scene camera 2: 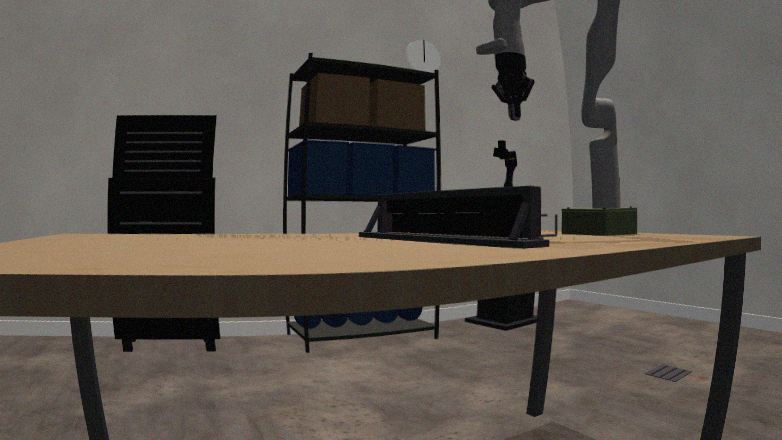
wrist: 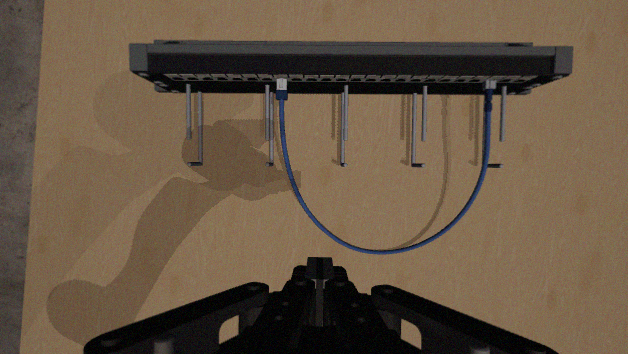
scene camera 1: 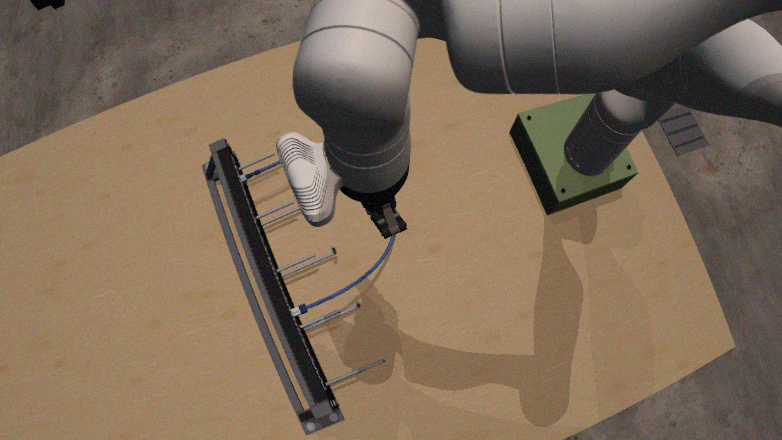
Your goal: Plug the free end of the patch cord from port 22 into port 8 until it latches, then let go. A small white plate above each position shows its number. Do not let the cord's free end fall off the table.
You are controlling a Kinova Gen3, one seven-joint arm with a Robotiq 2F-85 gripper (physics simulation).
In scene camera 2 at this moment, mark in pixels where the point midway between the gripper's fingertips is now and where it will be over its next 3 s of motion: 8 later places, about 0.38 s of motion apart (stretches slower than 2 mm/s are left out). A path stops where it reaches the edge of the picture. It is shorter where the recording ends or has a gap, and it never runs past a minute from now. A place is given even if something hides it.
My gripper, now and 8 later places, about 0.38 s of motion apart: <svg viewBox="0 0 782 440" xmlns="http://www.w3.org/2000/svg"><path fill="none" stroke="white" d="M515 120L516 120L513 120L512 119L516 121L513 120L508 115L509 115L518 116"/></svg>
